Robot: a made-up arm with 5 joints. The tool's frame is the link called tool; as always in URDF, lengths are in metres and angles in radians. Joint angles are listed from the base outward. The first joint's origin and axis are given. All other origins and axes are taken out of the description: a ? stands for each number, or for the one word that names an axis. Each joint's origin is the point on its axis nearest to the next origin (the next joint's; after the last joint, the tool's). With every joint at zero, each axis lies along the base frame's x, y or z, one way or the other. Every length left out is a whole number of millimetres.
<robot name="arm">
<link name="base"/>
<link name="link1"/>
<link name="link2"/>
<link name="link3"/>
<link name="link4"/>
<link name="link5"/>
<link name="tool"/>
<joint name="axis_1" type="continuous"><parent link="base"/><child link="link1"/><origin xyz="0 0.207 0.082"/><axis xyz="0 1 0"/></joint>
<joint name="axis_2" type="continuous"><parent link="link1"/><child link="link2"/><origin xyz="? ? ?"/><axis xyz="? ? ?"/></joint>
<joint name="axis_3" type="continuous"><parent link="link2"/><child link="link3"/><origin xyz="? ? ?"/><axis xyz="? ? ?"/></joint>
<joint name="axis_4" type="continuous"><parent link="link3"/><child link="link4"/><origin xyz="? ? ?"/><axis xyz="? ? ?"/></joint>
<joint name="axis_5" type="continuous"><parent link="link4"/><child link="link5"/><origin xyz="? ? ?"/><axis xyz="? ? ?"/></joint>
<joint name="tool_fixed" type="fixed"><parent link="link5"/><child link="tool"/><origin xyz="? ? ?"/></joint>
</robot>
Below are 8 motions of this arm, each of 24 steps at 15 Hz.
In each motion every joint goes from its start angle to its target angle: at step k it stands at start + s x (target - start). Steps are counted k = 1, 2, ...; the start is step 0. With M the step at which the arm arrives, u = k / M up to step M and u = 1 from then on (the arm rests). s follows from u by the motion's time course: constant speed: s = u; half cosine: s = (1 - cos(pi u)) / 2; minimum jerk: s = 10 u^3 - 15 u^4 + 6 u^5.
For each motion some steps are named. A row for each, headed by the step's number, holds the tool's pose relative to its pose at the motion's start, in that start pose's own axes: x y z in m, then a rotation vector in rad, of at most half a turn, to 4 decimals.
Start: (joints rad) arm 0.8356 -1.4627 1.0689 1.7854 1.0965
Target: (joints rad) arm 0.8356 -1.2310 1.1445 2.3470 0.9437
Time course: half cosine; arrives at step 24
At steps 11, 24:
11: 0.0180 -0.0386 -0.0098 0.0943 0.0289 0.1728
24: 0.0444 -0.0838 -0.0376 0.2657 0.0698 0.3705

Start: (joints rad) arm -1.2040 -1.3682 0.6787 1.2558 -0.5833
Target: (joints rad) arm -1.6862 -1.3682 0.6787 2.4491 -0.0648
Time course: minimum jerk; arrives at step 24
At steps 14, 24:
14: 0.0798 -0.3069 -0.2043 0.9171 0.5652 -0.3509
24: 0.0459 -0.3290 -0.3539 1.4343 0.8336 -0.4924

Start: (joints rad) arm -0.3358 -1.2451 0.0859 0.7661 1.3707
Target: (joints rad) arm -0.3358 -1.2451 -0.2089 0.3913 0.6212
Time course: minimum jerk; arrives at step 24
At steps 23, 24:
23: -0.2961 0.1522 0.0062 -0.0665 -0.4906 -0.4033
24: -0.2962 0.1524 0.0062 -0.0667 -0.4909 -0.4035

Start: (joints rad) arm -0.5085 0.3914 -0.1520 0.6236 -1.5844
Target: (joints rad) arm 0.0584 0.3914 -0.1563 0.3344 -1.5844
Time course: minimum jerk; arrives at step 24
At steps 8, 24:
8: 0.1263 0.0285 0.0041 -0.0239 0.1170 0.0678
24: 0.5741 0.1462 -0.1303 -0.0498 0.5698 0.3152

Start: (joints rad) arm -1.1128 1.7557 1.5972 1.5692 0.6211
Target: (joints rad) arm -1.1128 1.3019 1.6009 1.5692 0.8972
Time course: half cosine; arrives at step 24
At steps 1, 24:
1: 0.0002 0.0000 -0.0006 0.0000 -0.0008 0.0000
24: 0.0836 0.0015 -0.1131 -0.0112 -0.1775 -0.0067

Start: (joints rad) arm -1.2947 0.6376 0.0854 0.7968 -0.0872
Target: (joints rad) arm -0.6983 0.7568 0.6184 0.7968 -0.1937
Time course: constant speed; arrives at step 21
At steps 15, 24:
15: 0.0974 -0.0640 0.1753 0.0210 0.0913 0.2279
24: 0.1615 -0.1014 0.2312 0.0686 0.1298 0.3188

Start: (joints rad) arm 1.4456 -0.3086 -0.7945 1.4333 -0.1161
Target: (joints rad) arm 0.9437 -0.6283 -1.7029 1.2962 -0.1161
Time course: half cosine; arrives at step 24
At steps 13, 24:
13: 0.1612 0.0856 0.1013 -0.1071 0.2512 -0.1980
24: 0.3298 0.1965 0.1523 -0.2904 0.4535 -0.3319

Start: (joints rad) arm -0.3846 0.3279 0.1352 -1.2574 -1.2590
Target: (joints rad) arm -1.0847 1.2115 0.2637 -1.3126 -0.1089
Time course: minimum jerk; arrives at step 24
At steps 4, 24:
4: 0.0156 0.0329 0.0078 -0.0375 0.0360 0.0232
24: 0.3009 0.8794 -0.4290 -1.2911 1.1317 0.0817

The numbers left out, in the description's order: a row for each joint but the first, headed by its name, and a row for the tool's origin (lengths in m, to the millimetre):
axis_2: xyz -0.279 0 -0.052, axis -1 0 0
axis_3: xyz 0 0.057 -0.038, axis 0 -1 0
axis_4: xyz -0.361 0 0.067, axis 1 0 0
axis_5: xyz 0 -0.224 0.027, axis 0 1 0
tool: xyz -0.005 0 0.333

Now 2 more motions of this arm.
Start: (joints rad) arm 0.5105 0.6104 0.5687 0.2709 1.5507
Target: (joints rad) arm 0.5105 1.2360 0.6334 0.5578 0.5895
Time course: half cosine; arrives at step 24
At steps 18, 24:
18: -0.2637 0.0238 -0.0475 -0.3601 -0.7468 -0.0587
24: -0.2999 0.0243 -0.0682 -0.4282 -0.8625 -0.0388

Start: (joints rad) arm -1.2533 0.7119 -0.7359 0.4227 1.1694
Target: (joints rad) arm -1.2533 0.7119 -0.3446 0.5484 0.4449
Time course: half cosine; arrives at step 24
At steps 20, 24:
20: -0.1327 -0.0728 -0.1818 -0.0486 -0.9973 0.2073
24: -0.1333 -0.0815 -0.2012 -0.0482 -1.0677 0.2255

